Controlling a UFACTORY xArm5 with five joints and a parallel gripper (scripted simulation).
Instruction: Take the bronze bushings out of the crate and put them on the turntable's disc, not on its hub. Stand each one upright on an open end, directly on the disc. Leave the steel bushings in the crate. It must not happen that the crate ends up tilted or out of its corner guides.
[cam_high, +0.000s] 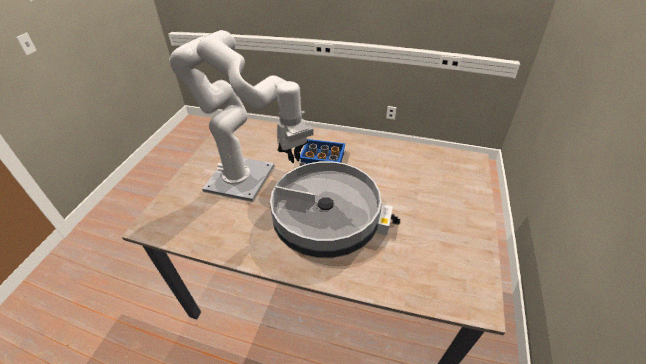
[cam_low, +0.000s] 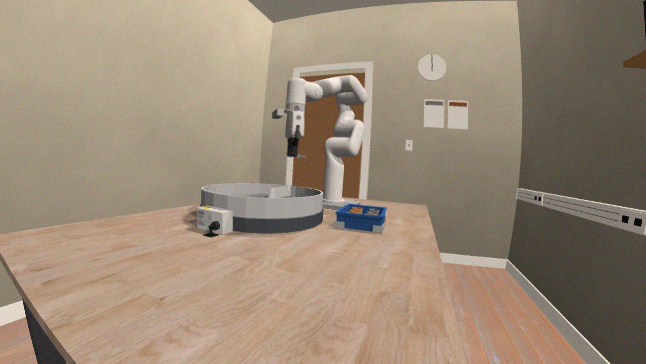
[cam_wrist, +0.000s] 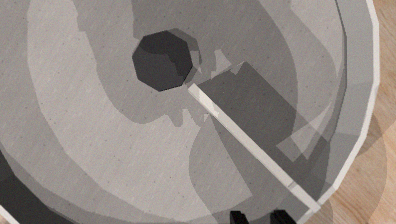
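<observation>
Right now the blue crate is 20 mm ahead of my hand, 290 mm to the left of it and 210 mm below it. From my hand the other things lie so: grey turntable disc (130 mm ahead, 40 mm to the right, 180 mm below).
</observation>
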